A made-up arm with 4 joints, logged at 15 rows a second.
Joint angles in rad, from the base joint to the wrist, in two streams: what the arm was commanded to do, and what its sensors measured. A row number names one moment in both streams.
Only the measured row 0 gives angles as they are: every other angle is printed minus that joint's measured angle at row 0.
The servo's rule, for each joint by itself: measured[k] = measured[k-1] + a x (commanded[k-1-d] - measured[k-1]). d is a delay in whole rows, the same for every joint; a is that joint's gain. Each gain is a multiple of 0.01, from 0.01 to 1. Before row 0 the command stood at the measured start. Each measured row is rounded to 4 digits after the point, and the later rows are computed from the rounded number. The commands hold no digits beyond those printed.
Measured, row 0: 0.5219, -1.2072, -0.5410, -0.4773
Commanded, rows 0 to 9: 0.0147, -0.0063, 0.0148, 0.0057; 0.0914, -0.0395, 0.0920, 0.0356; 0.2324, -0.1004, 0.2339, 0.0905; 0.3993, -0.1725, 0.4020, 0.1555; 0.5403, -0.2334, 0.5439, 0.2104; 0.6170, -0.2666, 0.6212, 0.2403; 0.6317, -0.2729, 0.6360, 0.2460; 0.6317, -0.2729, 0.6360, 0.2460; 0.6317, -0.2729, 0.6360, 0.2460; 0.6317, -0.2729, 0.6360, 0.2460
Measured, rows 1 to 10: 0.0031, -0.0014, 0.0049, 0.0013; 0.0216, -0.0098, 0.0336, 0.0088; 0.0659, -0.0297, 0.0997, 0.0268; 0.1359, -0.0611, 0.1995, 0.0551; 0.2208, -0.0990, 0.3132, 0.0893; 0.3040, -0.1359, 0.4148, 0.1225; 0.3728, -0.1660, 0.4878, 0.1497; 0.4272, -0.1895, 0.5367, 0.1709; 0.4701, -0.2078, 0.5695, 0.1874; 0.5040, -0.2221, 0.5914, 0.2003
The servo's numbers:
d 0
a 0.21 0.22 0.33 0.22

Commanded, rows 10 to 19: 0.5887, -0.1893, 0.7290, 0.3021; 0.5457, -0.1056, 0.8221, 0.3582; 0.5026, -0.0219, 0.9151, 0.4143; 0.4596, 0.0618, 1.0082, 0.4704; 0.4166, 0.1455, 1.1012, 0.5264; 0.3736, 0.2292, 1.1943, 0.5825; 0.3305, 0.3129, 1.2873, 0.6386; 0.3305, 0.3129, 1.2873, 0.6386; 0.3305, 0.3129, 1.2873, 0.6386; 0.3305, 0.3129, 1.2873, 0.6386
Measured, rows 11 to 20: 0.5218, -0.2149, 0.6368, 0.2227; 0.5268, -0.1909, 0.6979, 0.2525; 0.5217, -0.1537, 0.7696, 0.2881; 0.5087, -0.1063, 0.8483, 0.3282; 0.4894, -0.0509, 0.9318, 0.3718; 0.4651, 0.0107, 1.0184, 0.4182; 0.4368, 0.0772, 1.1071, 0.4667; 0.4145, 0.1291, 1.1666, 0.5045; 0.3969, 0.1695, 1.2064, 0.5340; 0.3830, 0.2010, 1.2331, 0.5570
